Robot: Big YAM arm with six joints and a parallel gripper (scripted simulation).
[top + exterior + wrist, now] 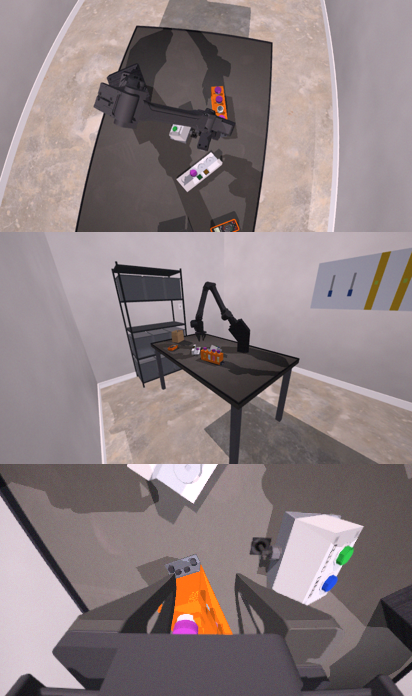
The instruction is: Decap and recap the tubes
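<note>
The cap lies 50 mm ahead of my hand, 110 mm to the left of it and 50 mm below it. Round my hand: green key 170 mm behind, 60 mm to the left, 100 mm below; then blue key 160 mm behind, 100 mm to the left, 100 mm below; then key housing 150 mm behind, 80 mm to the left, 110 mm below.
</note>
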